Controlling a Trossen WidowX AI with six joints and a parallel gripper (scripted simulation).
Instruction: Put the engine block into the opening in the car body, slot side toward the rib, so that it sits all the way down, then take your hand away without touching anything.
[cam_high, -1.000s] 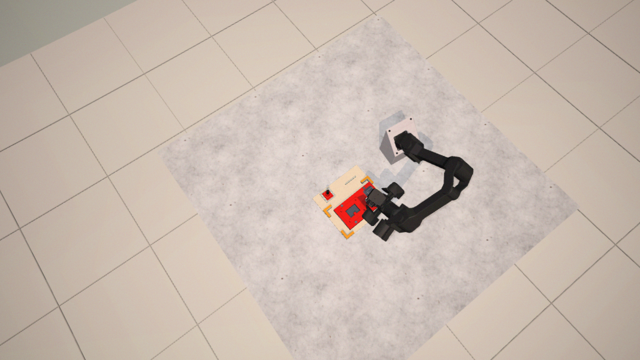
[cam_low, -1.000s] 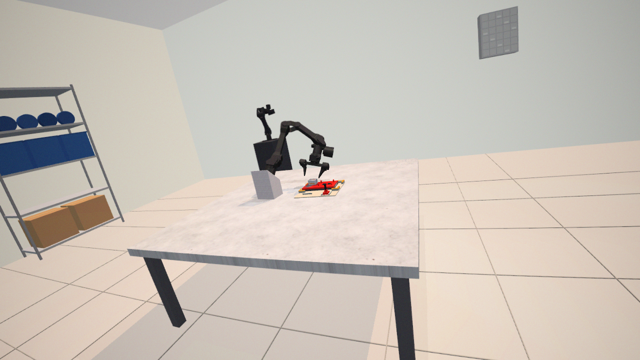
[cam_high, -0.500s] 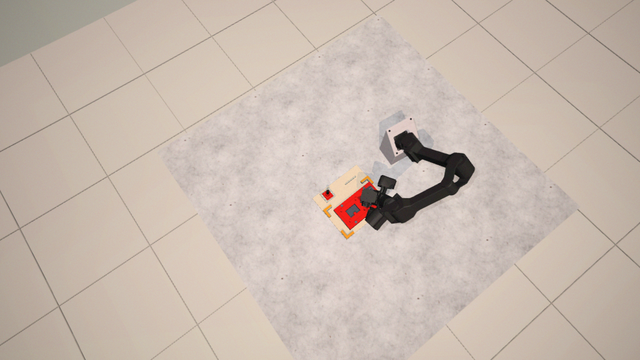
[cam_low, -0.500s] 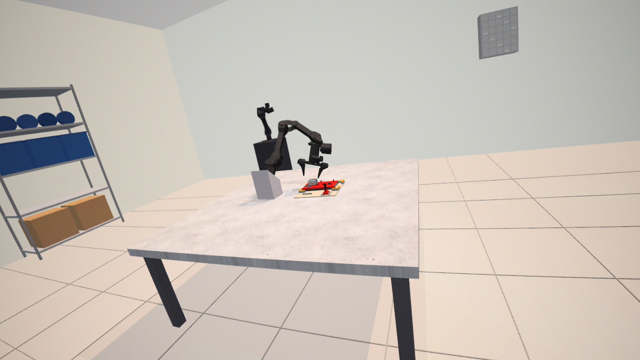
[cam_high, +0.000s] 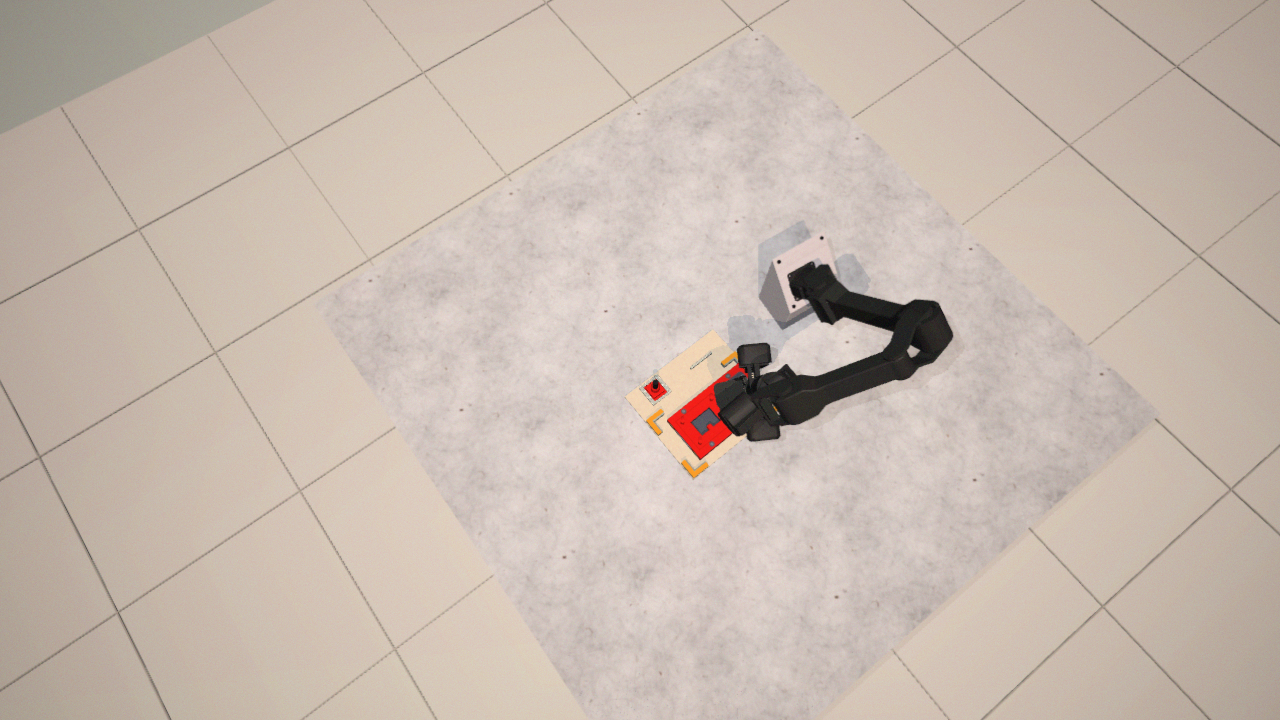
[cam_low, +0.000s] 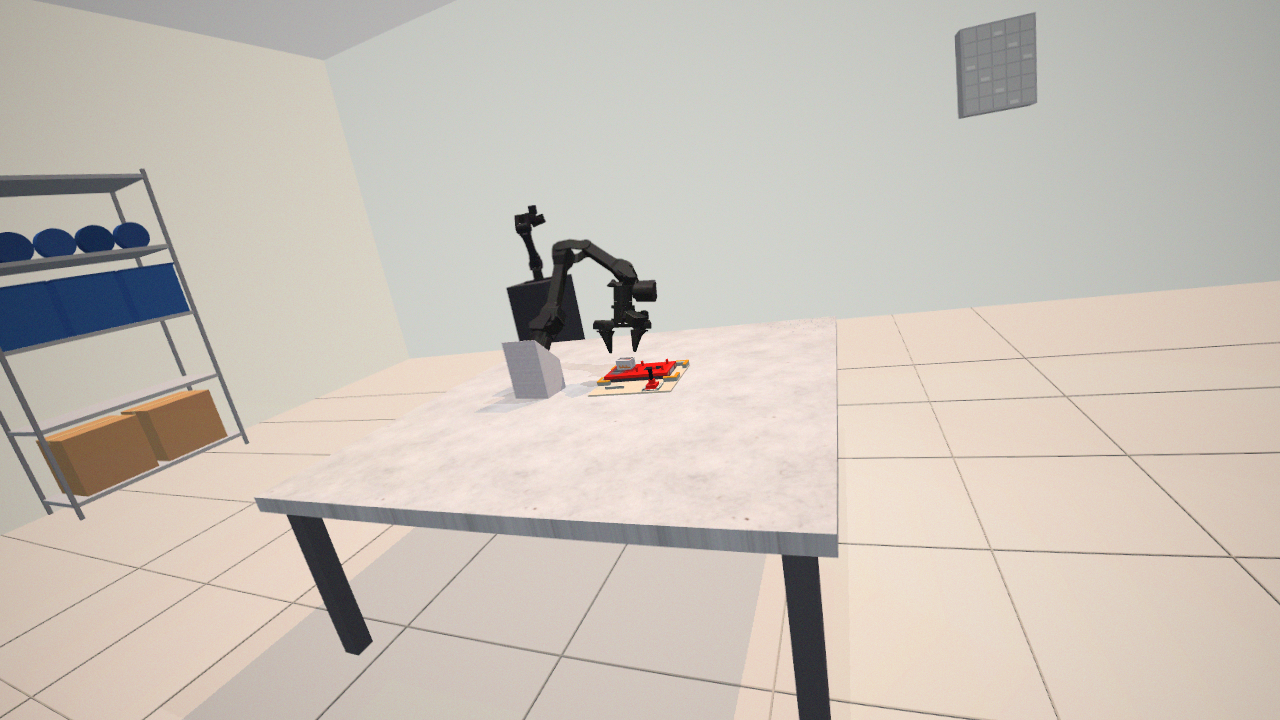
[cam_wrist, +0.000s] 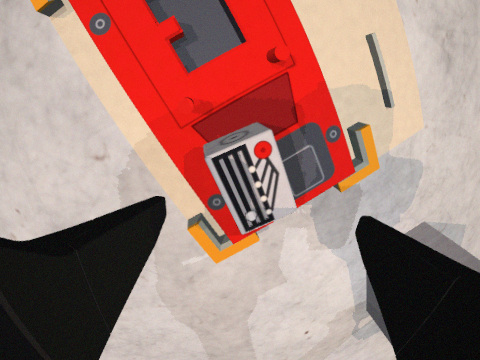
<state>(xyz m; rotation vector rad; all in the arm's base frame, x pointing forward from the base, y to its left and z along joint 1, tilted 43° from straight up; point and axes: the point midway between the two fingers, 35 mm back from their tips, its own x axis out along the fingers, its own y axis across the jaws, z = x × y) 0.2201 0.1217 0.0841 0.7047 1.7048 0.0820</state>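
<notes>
The engine block lies 4 cm below my gripper tip.
</notes>
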